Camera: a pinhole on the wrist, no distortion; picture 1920 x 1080 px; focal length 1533.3 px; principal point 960.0 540.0 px. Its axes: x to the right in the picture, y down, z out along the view. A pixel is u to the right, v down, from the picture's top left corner.
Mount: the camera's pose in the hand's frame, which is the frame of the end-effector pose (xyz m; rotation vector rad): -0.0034 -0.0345 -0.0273 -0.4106 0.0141 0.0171
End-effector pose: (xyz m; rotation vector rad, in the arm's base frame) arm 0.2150 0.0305 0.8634 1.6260 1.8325 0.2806
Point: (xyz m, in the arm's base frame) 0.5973 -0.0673 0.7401
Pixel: 775.6 823.1
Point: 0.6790 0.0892 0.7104
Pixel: 1276.1 966.4
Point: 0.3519 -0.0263 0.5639
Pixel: outside the picture
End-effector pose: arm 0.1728 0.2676 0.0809 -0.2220 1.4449 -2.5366
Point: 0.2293 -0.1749 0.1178
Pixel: 1149.7 660.4
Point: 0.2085 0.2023 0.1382
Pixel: 770.1 180.2
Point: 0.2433 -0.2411 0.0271
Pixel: 1137.3 927.5
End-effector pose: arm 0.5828 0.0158 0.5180 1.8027 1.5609 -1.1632
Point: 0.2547 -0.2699 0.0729
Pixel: outside the picture
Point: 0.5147 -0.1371 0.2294
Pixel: 1723.5 139.8
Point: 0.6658 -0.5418 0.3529
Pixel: 525.4 633.2
